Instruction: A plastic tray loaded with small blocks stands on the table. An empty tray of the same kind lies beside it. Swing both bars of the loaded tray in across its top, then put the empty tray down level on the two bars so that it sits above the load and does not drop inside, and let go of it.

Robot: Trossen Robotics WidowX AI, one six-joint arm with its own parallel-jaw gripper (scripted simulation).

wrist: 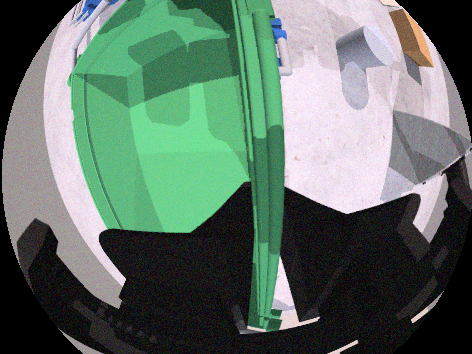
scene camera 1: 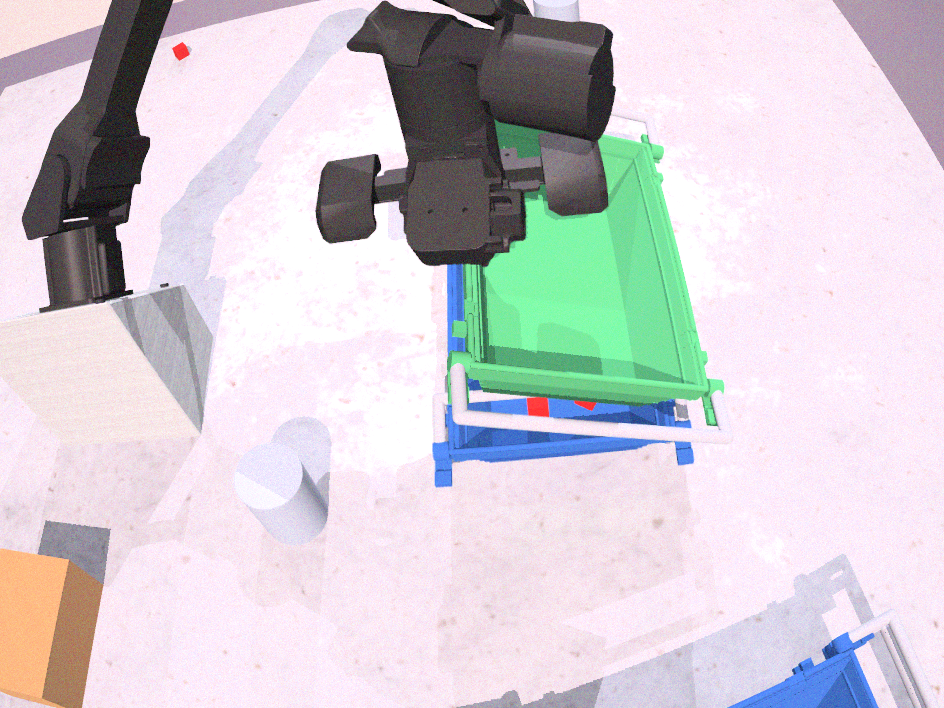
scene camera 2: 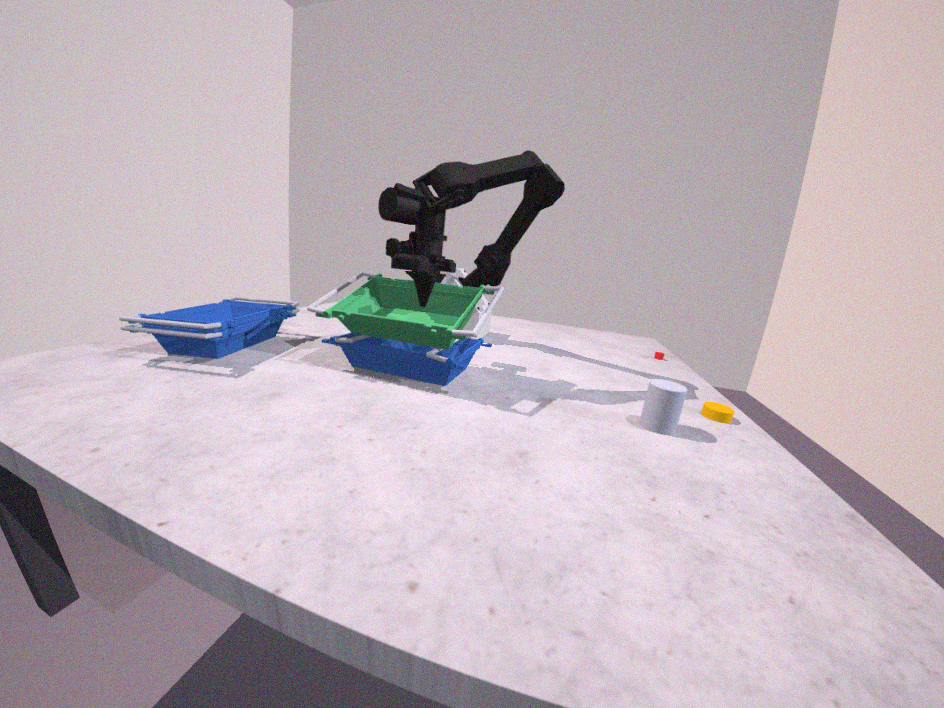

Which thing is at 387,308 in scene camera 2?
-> A green tray.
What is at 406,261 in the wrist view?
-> The gripper.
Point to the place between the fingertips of the gripper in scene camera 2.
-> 424,306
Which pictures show the green tray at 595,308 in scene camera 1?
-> The wrist view, scene camera 1 and scene camera 2: all of them.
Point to a green tray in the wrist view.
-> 171,113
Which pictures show the gripper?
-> The wrist view, scene camera 1 and scene camera 2: all of them.
